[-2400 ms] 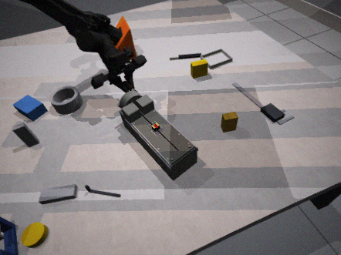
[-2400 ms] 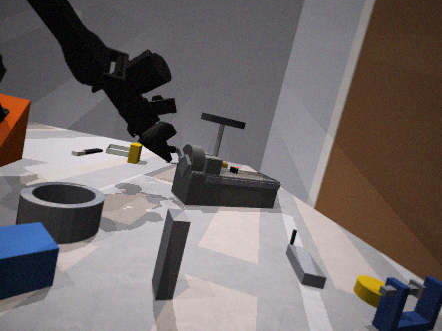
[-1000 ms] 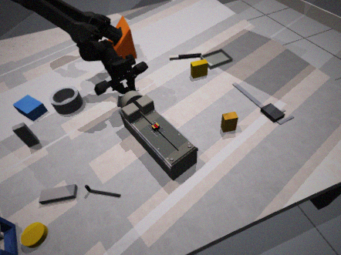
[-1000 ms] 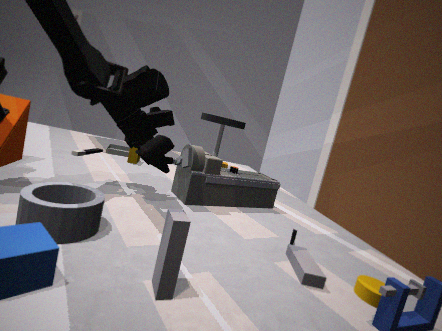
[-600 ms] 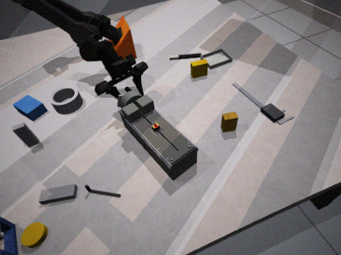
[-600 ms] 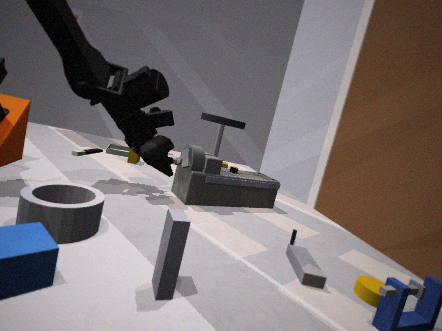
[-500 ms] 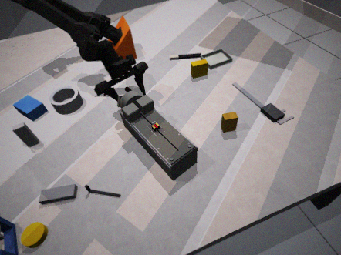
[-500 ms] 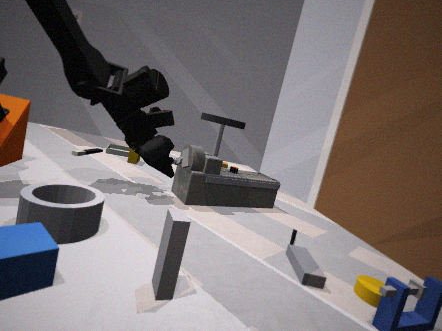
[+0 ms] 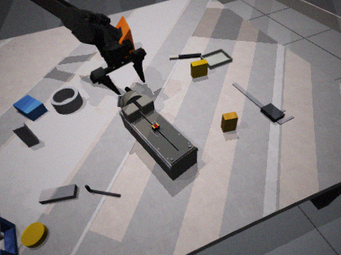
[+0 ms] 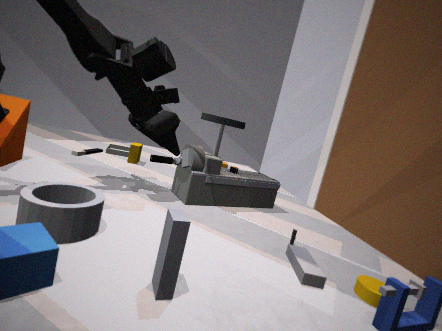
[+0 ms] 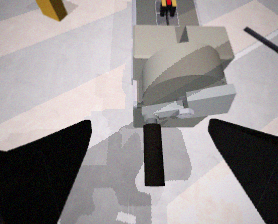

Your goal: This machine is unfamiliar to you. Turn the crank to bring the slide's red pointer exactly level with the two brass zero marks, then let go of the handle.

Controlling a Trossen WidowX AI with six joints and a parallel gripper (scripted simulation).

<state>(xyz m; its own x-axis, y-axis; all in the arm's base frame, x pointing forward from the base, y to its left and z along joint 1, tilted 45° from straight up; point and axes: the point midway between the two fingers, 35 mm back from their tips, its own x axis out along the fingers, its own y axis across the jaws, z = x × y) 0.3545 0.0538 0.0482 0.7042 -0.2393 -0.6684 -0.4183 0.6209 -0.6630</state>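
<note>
The dark crank handle is 2 cm below my gripper tip, 2 cm behind it and 1 cm to the right of it. Also, from my gripper tip: black hex key (27 cm ahead, 15 cm to the right, 9 cm below); blue block (38 cm to the right, 12 cm behind, 8 cm below); red pointer (17 cm ahead, 4 cm to the left, 2 cm below).
</note>
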